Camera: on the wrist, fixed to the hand. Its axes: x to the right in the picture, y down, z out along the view.
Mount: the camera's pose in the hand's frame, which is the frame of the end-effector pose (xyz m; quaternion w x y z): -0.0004 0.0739 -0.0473 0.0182 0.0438 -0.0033 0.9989
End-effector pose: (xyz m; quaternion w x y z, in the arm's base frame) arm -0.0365 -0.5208 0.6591 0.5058 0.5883 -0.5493 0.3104
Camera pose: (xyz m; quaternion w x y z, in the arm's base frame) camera -0.0985 -0.4679 0.6915 0.3284 0.5148 0.5857 -0.5330
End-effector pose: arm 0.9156 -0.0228 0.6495 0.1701 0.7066 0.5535 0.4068
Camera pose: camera 0.9271 -0.0574 0.7293 0.4324 -0.5745 0.6784 -0.1507
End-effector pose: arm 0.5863 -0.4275 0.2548 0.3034 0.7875 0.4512 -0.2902
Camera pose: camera 0.6603 -0.4229 0.3017 0.2624 0.4774 -0.7921 0.2754
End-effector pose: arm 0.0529 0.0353 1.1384 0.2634 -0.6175 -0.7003 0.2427
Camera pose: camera 0.1390 0.0444 1.1244 0.2129 0.6984 -0.6138 -0.3002
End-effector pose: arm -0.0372 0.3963 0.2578 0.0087 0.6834 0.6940 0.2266
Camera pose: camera 0.0174 0.3789 0.3242 0.2538 -0.7067 0.6601 0.0198
